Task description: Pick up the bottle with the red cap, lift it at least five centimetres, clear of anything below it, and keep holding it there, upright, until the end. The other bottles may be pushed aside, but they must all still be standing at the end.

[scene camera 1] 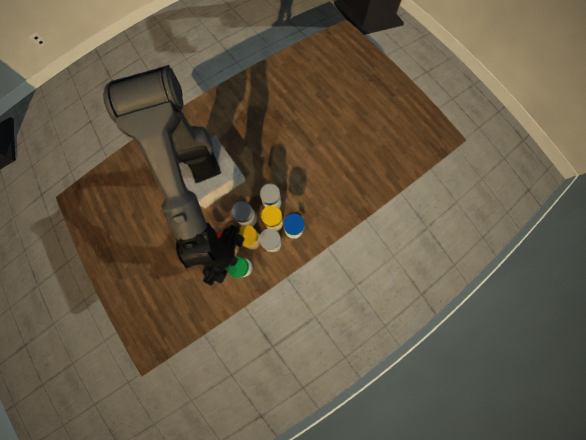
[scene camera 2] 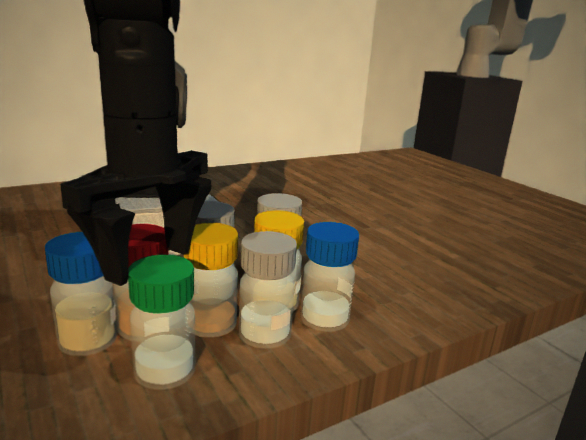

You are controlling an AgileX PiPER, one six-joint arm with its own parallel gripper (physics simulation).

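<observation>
The red-capped bottle [scene camera 1: 219, 235] [scene camera 2: 146, 242] stands upright among the others, partly hidden by the gripper and by the green-capped bottle [scene camera 1: 238, 267] [scene camera 2: 161, 285] in front. My gripper [scene camera 1: 223, 256] [scene camera 2: 148, 265] is open and points down, its fingers on either side of the red cap, at about cap height. Its left finger in the scene camera 2 view is between the red cap and a blue-capped bottle [scene camera 2: 75, 257]. Its right finger is between the red cap and a yellow-capped bottle [scene camera 1: 249, 236] [scene camera 2: 215, 245]. Contact with the caps cannot be told.
Other upright bottles: a grey-capped one [scene camera 1: 270, 240] [scene camera 2: 268, 255], a second yellow-capped one [scene camera 1: 271, 216] [scene camera 2: 280, 224], a second blue-capped one [scene camera 1: 294, 223] [scene camera 2: 332, 245], and two greyish-capped ones [scene camera 1: 270, 194] [scene camera 1: 243, 213] behind. A pale block [scene camera 1: 227, 170] [scene camera 2: 142, 206] lies behind on the wooden table [scene camera 1: 350, 100] [scene camera 2: 425, 225].
</observation>
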